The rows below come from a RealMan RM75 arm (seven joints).
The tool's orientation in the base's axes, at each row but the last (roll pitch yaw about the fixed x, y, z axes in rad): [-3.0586 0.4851 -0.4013]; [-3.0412 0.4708 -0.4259]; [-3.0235 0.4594 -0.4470]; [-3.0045 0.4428 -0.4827]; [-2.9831 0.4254 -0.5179]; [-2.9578 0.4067 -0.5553]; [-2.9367 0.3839 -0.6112]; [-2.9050 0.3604 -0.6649]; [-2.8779 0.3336 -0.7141]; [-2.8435 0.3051 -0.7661]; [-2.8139 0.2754 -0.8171]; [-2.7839 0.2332 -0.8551]
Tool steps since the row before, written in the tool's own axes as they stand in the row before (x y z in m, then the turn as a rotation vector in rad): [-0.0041 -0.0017 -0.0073 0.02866 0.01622 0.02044]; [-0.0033 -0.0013 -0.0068 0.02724 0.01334 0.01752]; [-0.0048 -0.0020 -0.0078 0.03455 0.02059 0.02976]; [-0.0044 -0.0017 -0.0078 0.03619 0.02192 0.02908]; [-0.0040 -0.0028 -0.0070 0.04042 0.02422 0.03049]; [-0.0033 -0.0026 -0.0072 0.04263 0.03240 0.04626]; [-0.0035 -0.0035 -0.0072 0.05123 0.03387 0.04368]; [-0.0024 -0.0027 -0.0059 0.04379 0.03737 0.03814]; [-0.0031 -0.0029 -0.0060 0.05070 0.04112 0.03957]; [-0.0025 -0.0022 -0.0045 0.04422 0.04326 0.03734]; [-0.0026 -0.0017 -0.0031 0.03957 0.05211 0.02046]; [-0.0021 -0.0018 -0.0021 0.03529 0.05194 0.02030]
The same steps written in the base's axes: [0.0003 0.0011 0.0085 0.00837 -0.01927 -0.03257]; [0.0004 0.0005 0.0076 0.00960 -0.01700 -0.02908]; [-0.0002 0.0013 0.0093 0.00782 -0.02253 -0.04398]; [-0.0002 0.0008 0.0091 0.00866 -0.02457 -0.04424]; [0.0003 0.0017 0.0083 0.01037 -0.02789 -0.04759]; [0.0006 0.0011 0.0082 0.00365 -0.02981 -0.06407]; [0.0008 0.0018 0.0085 0.00974 -0.03647 -0.06523]; [0.0008 0.0010 0.0068 0.00263 -0.03686 -0.05833]; [0.0002 0.0014 0.0072 0.00485 -0.04309 -0.06282]; [-0.0001 0.0012 0.0055 -0.00115 -0.04106 -0.05945]; [-0.0006 0.0016 0.0041 -0.01184 -0.04986 -0.04554]; [-0.0002 0.0017 0.0030 -0.01446 -0.04668 -0.04435]
